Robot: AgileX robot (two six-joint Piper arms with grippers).
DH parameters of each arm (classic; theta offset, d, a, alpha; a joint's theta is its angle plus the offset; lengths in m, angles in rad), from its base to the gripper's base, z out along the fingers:
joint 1: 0 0.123 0 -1.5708
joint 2: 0.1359 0 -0.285 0
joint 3: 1.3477 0 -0.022 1.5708
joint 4: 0 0.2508 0 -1.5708
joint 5: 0 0 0.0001 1.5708
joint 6: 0 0.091 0 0
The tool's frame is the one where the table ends.
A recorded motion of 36 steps. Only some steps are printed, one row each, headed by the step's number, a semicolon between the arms.
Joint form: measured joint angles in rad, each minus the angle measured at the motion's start. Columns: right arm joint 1, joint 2, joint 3, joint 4, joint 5, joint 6; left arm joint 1, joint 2, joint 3, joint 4, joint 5, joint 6.
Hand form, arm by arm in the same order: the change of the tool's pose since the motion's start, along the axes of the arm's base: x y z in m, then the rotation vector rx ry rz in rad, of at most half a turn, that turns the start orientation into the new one. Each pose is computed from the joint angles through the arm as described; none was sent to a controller.
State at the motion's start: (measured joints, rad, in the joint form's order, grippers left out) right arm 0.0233 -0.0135 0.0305 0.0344 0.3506 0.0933; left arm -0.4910 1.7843 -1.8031 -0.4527 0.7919 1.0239
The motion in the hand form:
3: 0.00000 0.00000 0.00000 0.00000 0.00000 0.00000; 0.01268 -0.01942 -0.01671 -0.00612 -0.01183 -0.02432
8: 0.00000 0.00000 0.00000 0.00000 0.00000 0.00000; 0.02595 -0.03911 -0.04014 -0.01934 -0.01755 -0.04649
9: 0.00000 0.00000 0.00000 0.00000 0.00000 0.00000; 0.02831 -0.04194 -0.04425 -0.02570 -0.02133 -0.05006
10: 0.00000 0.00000 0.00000 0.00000 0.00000 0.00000; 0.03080 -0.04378 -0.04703 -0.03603 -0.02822 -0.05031
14: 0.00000 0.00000 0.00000 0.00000 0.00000 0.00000; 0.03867 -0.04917 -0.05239 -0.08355 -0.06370 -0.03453
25: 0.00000 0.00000 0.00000 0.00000 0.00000 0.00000; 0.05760 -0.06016 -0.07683 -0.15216 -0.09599 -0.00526
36: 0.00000 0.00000 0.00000 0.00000 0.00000 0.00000; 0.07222 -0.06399 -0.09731 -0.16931 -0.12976 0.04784
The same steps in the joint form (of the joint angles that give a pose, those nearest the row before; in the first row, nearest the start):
3: 0.0000 0.0000 0.0000 0.0000 0.0000 0.0000; -0.0259 0.0710 -0.0305 -0.0231 -0.0488 0.0327
8: 0.0000 0.0000 0.0000 0.0000 0.0000 0.0000; -0.0481 0.1477 -0.0480 -0.0706 -0.1110 0.0843
9: 0.0000 0.0000 0.0000 0.0000 0.0000 0.0000; -0.0501 0.1597 -0.0479 -0.0877 -0.1262 0.1015
10: 0.0000 0.0000 0.0000 0.0000 0.0000 0.0000; -0.0501 0.1693 -0.0479 -0.1077 -0.1436 0.1196
14: 0.0000 0.0000 0.0000 0.0000 0.0000 0.0000; -0.0516 0.1946 -0.0479 -0.1764 -0.2188 0.1734
25: 0.0000 0.0000 0.0000 0.0000 0.0000 0.0000; -0.0516 0.2720 -0.0524 -0.3463 -0.3370 0.3146
36: 0.0000 0.0000 0.0000 0.0000 0.0000 0.0000; -0.0516 0.3271 -0.0524 -0.4300 -0.4377 0.3954

